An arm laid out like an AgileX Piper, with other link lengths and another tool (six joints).
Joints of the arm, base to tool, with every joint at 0 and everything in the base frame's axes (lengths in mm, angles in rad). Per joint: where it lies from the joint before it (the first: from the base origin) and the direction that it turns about. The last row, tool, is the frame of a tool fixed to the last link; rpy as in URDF.
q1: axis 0 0 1 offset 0 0 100.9
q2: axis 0 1 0 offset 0 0 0
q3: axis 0 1 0 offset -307.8 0 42.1
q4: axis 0.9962 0 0.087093 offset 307.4 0 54.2
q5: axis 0 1 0 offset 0 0 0
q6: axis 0.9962 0 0.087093 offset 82.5 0 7.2
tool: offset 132.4 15 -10.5 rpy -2.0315 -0.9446 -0.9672
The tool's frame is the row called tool.
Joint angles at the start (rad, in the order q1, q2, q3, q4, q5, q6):
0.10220 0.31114 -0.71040 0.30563 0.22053 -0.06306
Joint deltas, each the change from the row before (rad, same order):
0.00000 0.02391 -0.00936 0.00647 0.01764 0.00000
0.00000 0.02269 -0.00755 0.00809 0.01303 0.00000
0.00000 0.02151 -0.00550 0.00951 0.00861 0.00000
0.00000 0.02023 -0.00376 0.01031 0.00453 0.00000
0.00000 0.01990 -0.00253 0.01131 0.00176 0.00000
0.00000 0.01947 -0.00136 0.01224 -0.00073 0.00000
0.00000 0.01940 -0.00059 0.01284 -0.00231 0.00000
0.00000 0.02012 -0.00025 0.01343 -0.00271 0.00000
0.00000 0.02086 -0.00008 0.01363 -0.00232 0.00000
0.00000 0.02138 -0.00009 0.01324 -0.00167 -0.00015
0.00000 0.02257 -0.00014 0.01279 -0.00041 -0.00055
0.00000 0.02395 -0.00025 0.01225 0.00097 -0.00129
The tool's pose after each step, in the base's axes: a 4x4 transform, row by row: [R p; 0 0 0 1], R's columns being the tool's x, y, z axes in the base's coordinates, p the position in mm. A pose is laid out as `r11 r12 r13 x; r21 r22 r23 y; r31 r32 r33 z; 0 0 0 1`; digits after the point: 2 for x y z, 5 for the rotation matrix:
0.34174 0.29244 0.89314 192.92; -0.59154 -0.67154 0.44622 55.22; 0.73027 -0.68082 -0.05650 441.55; 0 0 0 1
0.36627 0.27814 0.88797 199.09; -0.59085 -0.66770 0.45285 57.21; 0.71885 -0.69052 -0.08022 438.18; 0 0 0 1
0.38784 0.26528 0.88272 205.11; -0.59183 -0.66252 0.45914 59.03; 0.70662 -0.70049 -0.09995 434.92; 0 0 0 1
0.40629 0.25383 0.87778 210.91; -0.59418 -0.65641 0.46484 60.64; 0.69418 -0.71042 -0.11587 431.86; 0 0 0 1
0.42306 0.24289 0.87294 216.74; -0.59764 -0.64933 0.47031 62.14; 0.68106 -0.72067 -0.12955 428.77; 0 0 0 1
0.43823 0.23237 0.86831 222.58; -0.60213 -0.64133 0.47553 63.54; 0.66737 -0.73123 -0.14114 425.66; 0 0 0 1
0.45241 0.22178 0.86379 228.47; -0.60728 -0.63271 0.48051 64.85; 0.65310 -0.74195 -0.15156 422.42; 0 0 0 1
0.46671 0.21027 0.85905 234.58; -0.61269 -0.62361 0.48551 66.17; 0.63780 -0.75293 -0.16221 418.84; 0 0 0 1
0.48150 0.19748 0.85391 240.89; -0.61798 -0.61438 0.49055 67.54; 0.62149 -0.76390 -0.17379 414.81; 0 0 0 1
0.49651 0.18352 0.84841 247.28; -0.62274 -0.60559 0.49544 68.92; 0.60471 -0.77433 -0.18640 410.39; 0 0 0 1
0.51248 0.16766 0.84217 253.93; -0.62657 -0.59762 0.50026 70.38; 0.58718 -0.78405 -0.20122 405.27; 0 0 0 1
0.52945 0.14983 0.83501 260.83; -0.62920 -0.59085 0.50497 71.93; 0.56902 -0.79275 -0.21855 399.40; 0 0 0 1

